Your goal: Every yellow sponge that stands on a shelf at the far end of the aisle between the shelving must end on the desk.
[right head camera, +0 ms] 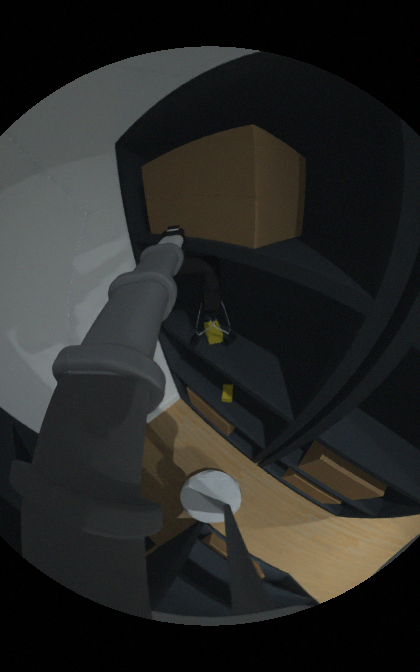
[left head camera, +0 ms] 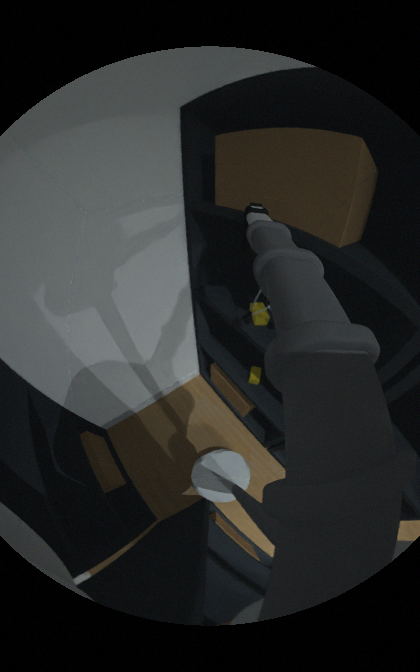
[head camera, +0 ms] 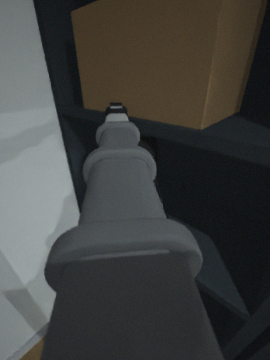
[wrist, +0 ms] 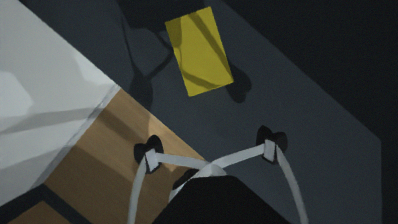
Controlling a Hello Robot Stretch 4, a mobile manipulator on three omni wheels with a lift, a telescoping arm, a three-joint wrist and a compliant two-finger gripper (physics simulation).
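Places are measured from the robot's base along level axes (x ahead, y right, z down), in metres.
Where they show: gripper, fingertip midpoint: (wrist: 209, 142).
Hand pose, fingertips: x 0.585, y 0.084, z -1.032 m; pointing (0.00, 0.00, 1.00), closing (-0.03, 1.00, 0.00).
Each offset is from my fingertips to the centre of the thing. Level surfaces: height alone.
A yellow sponge {dz +0.047, dx +0.113, dy +0.002 m} (left head camera: 259, 314) (right head camera: 213, 331) (wrist: 200, 52) lies on a dark middle shelf {dz +0.070 m} (right head camera: 262, 359) (wrist: 315, 135). A second yellow sponge (left head camera: 255, 375) (right head camera: 227, 393) is on the shelf below. My gripper (right head camera: 213, 339) (wrist: 209, 142) is open with nothing between its fingertips. It hangs over the middle shelf; in the right head view its fingers appear on both sides of the upper sponge, while in the wrist view that sponge lies beyond the fingertips, apart from them. The arm hides the gripper in the head view. The desk does not show in these views.
A large cardboard box {dz -0.522, dx +0.137, dy +0.050 m} (head camera: 145, 60) (left head camera: 285, 170) (right head camera: 200, 195) stands on the shelf above. A pale wall (head camera: 30, 150) (left head camera: 135, 250) borders the shelving on the left. Below are a pale round disc (left head camera: 220, 475) (right head camera: 210, 495) and low boxes (left head camera: 102, 460) (right head camera: 345, 470) on bottom shelves.
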